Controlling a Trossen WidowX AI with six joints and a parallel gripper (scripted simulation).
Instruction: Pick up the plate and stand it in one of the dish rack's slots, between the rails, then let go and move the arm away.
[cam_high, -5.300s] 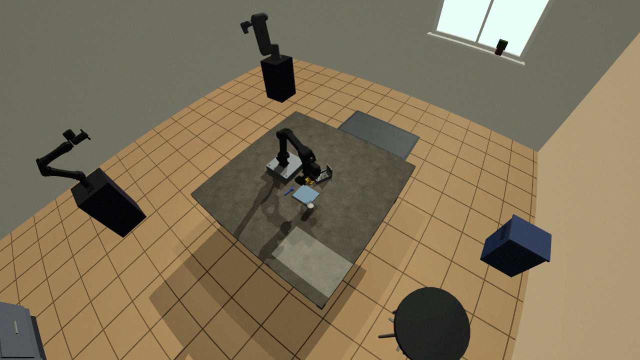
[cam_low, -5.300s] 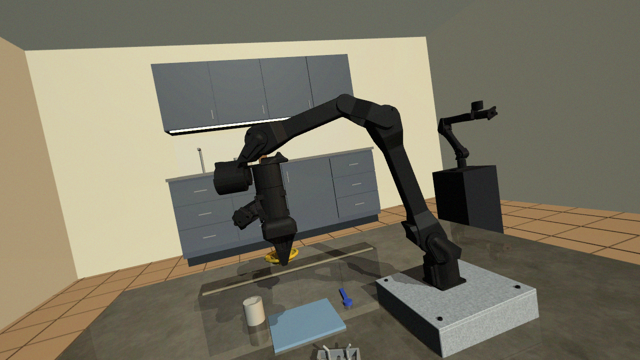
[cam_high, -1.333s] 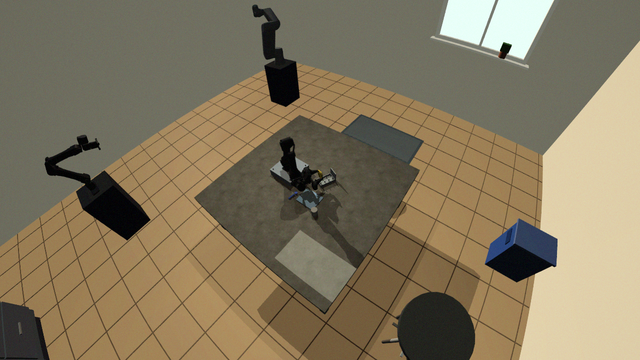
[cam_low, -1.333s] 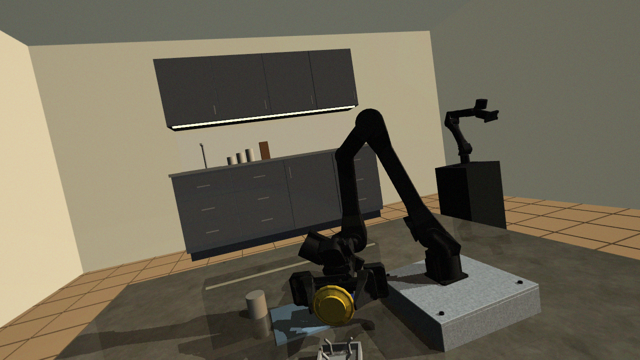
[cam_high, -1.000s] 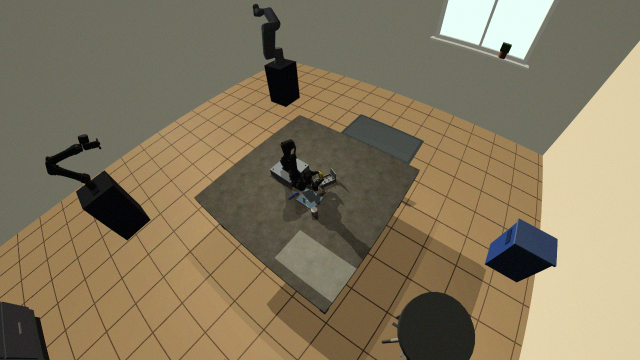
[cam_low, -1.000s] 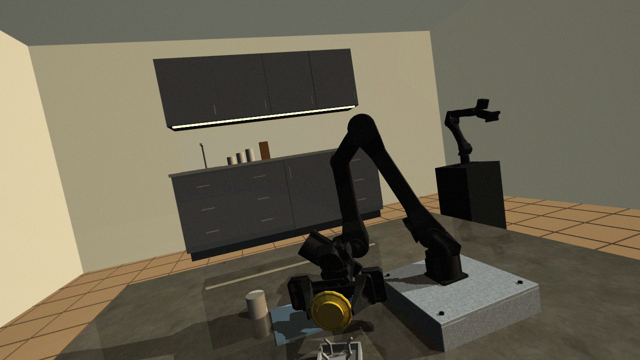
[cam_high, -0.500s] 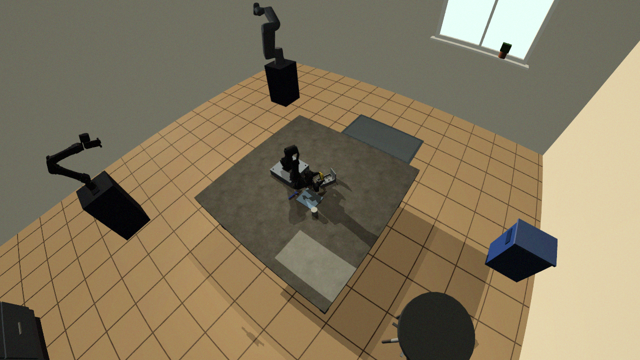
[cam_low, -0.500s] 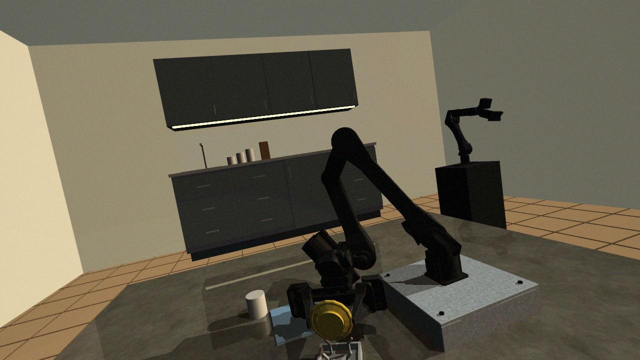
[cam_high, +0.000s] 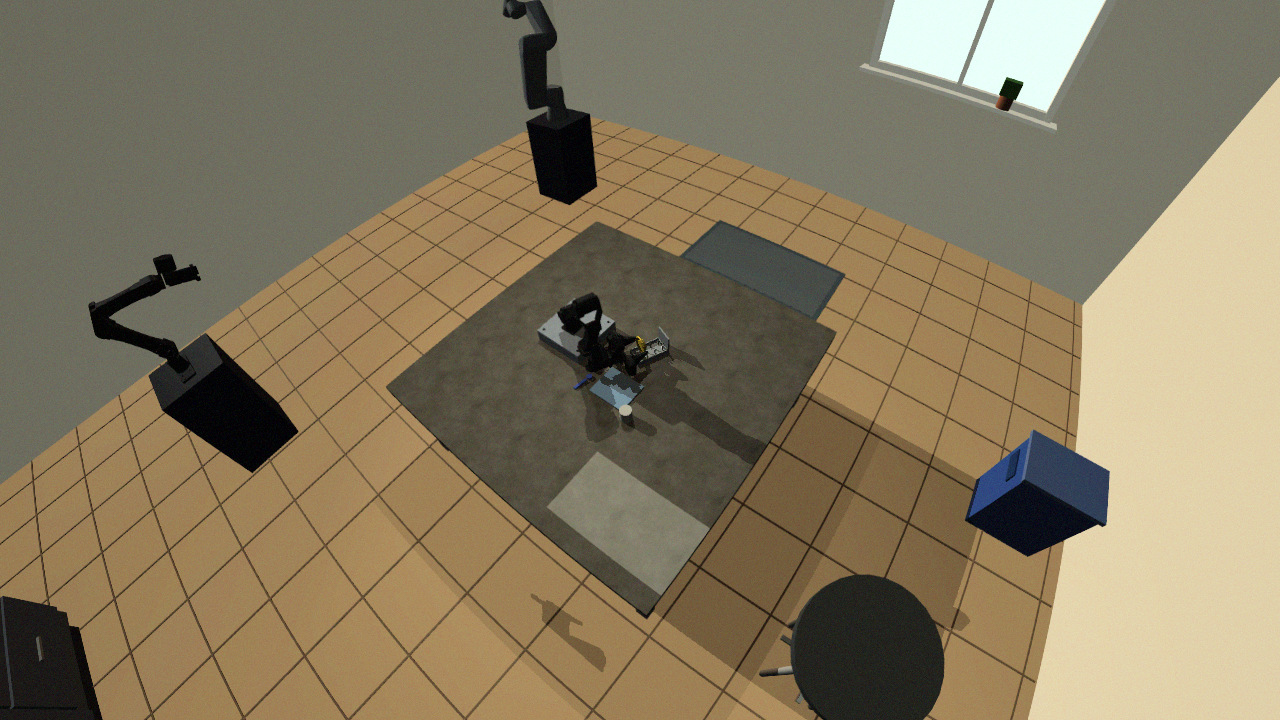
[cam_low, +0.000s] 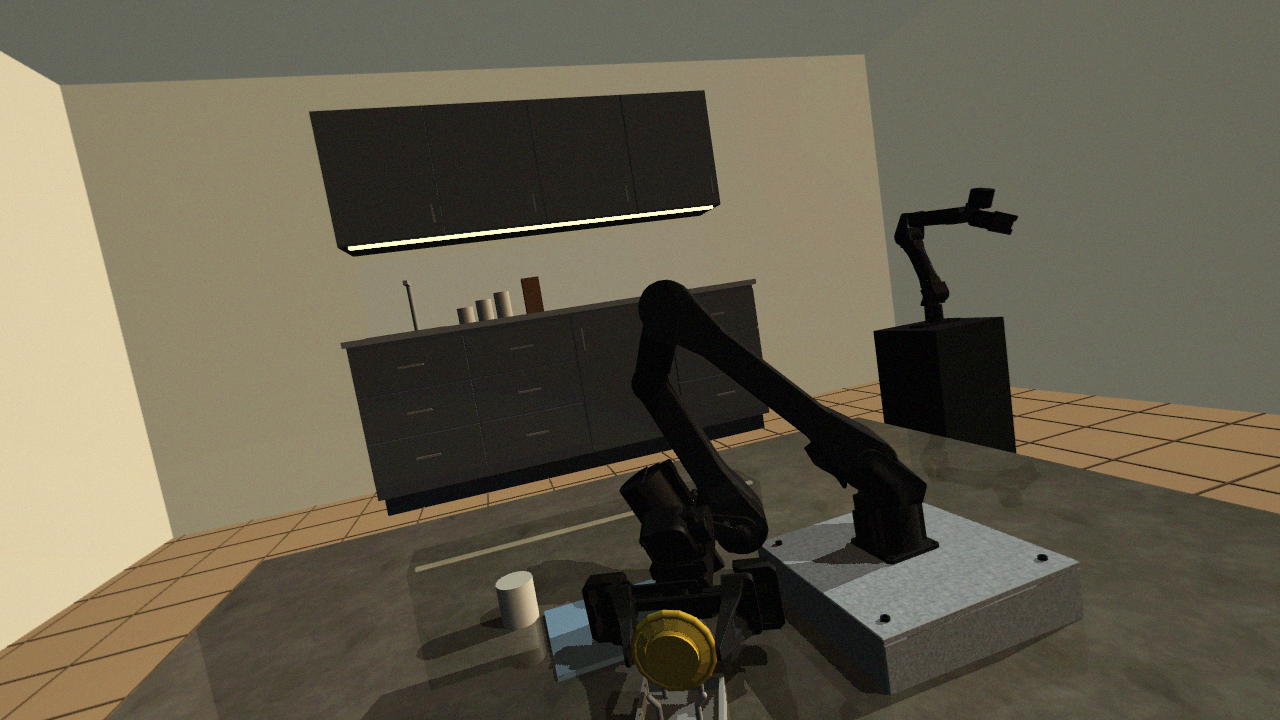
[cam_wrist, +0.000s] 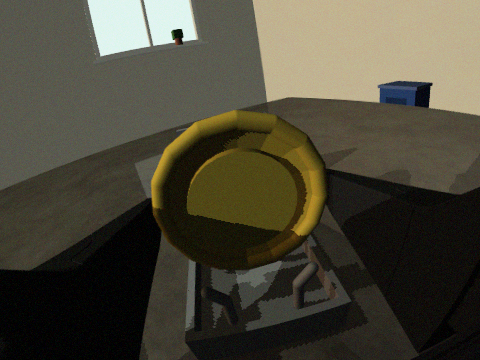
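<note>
The grey dish rack lies 1 cm ahead of my gripper tip, 2 cm to the left of it and 4 cm below it. Also, from my gripper tip: small blue spoon (11 cm behind, 22 cm to the right, 6 cm below); then yellow plate (1 cm to the right); then blue mat (1 cm ahead, 18 cm to the right, 6 cm below).
</note>
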